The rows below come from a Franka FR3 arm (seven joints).
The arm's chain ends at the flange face. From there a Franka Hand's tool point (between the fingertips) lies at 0.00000 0.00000 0.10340 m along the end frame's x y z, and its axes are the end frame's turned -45 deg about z.
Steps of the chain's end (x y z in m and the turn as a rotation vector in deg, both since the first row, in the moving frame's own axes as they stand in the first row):
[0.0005 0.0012 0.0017 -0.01 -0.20 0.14]
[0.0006 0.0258 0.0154 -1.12 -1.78 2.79]
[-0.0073 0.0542 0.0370 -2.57 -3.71 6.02]
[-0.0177 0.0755 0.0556 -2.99 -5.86 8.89]
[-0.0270 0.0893 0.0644 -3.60 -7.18 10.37]
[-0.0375 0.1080 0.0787 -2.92 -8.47 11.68]
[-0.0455 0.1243 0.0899 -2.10 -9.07 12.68]
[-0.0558 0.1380 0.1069 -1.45 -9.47 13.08]
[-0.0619 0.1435 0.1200 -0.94 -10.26 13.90]
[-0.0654 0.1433 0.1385 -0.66 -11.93 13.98]
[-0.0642 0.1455 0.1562 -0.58 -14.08 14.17]
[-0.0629 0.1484 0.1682 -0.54 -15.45 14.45]
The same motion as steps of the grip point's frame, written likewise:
[-0.0008 0.0010 0.0017 0.13 -0.15 0.14]
[-0.0215 0.0177 0.0153 0.47 -2.05 2.79]
[-0.0514 0.0313 0.0367 0.81 -4.44 6.02]
[-0.0768 0.0364 0.0549 2.03 -6.26 8.89]
[-0.0955 0.0383 0.0634 2.53 -7.62 10.37]
[-0.1165 0.0414 0.0774 3.92 -8.05 11.68]
[-0.1332 0.0454 0.0885 4.93 -7.90 12.68]
[-0.1496 0.0464 0.1055 5.67 -7.72 13.08]
[-0.1579 0.0443 0.1183 6.59 -7.92 13.90]
[-0.1616 0.0390 0.1363 7.97 -8.90 13.98]
[-0.1645 0.0383 0.1531 9.55 -10.37 14.17]
[-0.1670 0.0393 0.1645 10.54 -11.31 14.45]

